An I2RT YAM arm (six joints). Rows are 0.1 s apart.
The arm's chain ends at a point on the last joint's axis. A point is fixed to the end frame.
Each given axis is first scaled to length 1.
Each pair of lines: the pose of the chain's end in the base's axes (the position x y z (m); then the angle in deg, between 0 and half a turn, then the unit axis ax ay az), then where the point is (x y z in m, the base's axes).
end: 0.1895 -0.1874 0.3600 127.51 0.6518 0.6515 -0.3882
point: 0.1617 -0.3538 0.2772
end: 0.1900 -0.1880 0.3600 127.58 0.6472 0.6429 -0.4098
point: 0.1570 -0.3562 0.2830
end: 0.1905 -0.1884 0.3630 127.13 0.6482 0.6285 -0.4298
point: 0.1524 -0.3581 0.2919
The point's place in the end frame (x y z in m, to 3 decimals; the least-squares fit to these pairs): 0.012 -0.049 0.181
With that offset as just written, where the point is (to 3 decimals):
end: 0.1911 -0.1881 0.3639 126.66 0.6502 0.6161 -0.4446
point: 0.149 -0.359 0.297
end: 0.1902 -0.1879 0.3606 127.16 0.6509 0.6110 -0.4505
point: 0.145 -0.358 0.295
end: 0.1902 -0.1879 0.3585 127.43 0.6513 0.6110 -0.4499
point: 0.145 -0.358 0.292
